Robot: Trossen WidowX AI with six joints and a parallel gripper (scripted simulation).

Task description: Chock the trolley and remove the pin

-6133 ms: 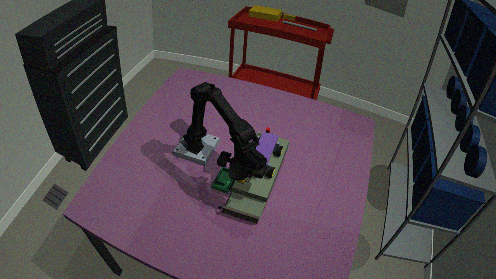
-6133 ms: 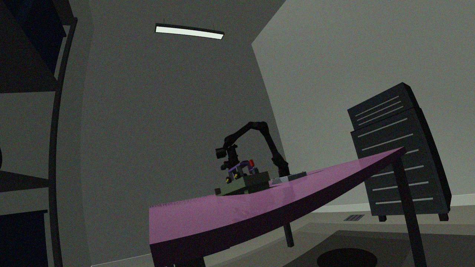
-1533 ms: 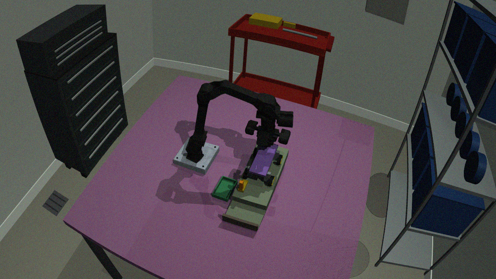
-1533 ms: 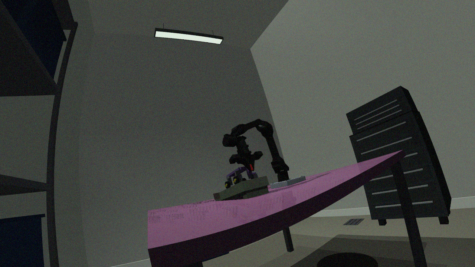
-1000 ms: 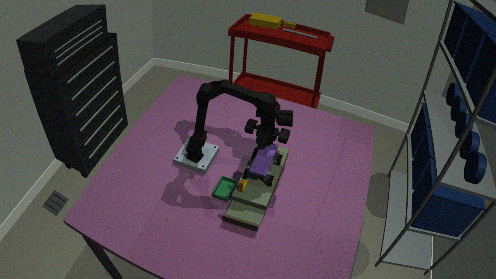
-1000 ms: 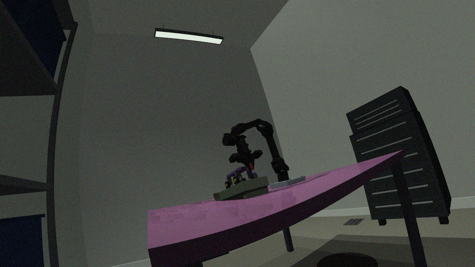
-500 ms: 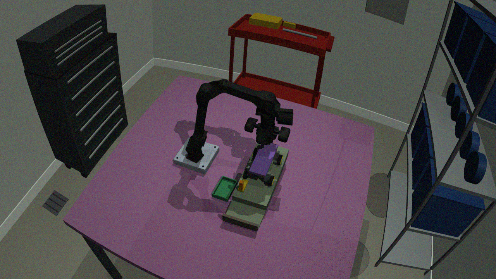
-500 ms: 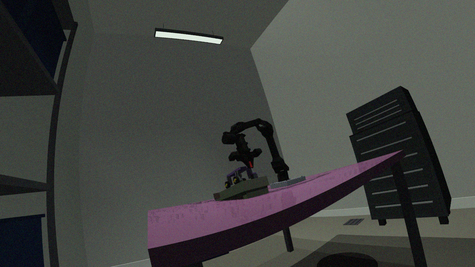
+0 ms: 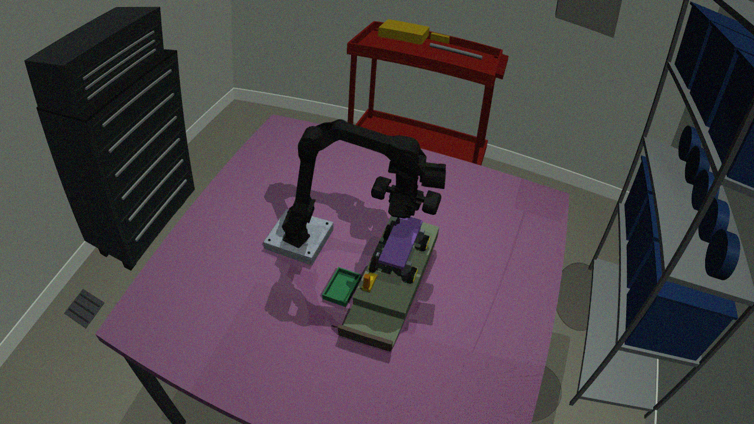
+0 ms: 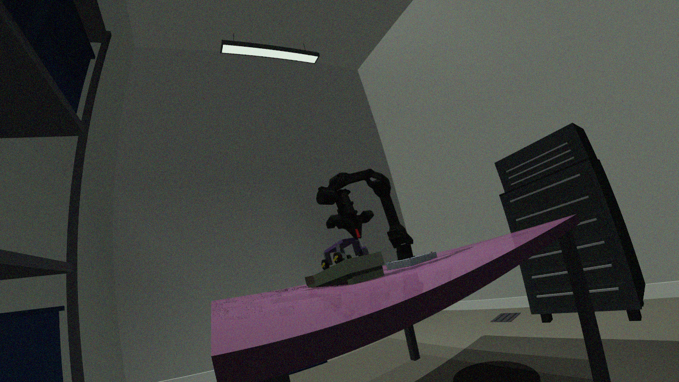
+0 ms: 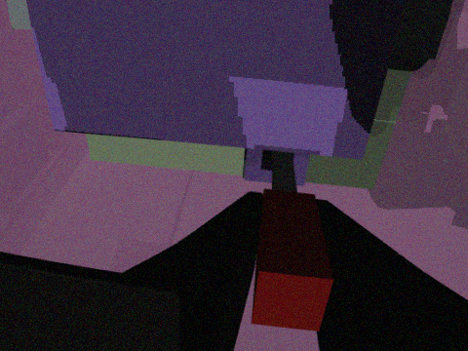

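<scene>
The green tray is 70 mm behind my gripper tip, 230 mm to the right of it and 160 mm below it. Also, from my gripper tip: trolley 40 mm ahead, 100 mm to the right, 50 mm below; red-headed stop pin right at my gripper tip; olive ramp 40 mm ahead, 110 mm to the right, 110 mm below.
</scene>
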